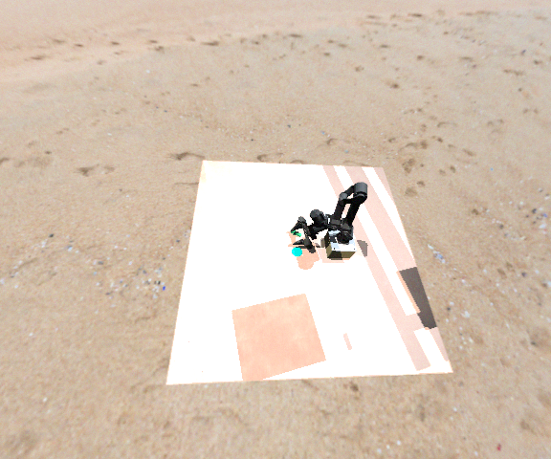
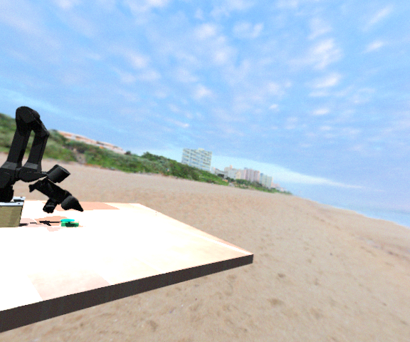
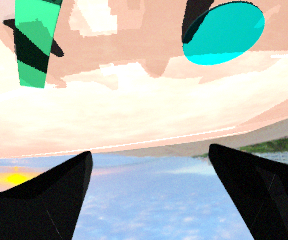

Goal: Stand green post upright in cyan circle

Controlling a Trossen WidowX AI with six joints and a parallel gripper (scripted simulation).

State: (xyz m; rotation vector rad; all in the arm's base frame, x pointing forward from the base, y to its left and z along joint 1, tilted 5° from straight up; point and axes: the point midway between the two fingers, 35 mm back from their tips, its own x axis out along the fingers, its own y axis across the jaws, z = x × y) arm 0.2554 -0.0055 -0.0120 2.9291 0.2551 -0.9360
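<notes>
Now: the green post 7 cm to the right of my gripper tip, 6 cm below it and 4 cm behind it. From my gripper tip the other things lie so: cyan circle 7 cm below, 5 cm to the left, 4 cm behind.
</notes>
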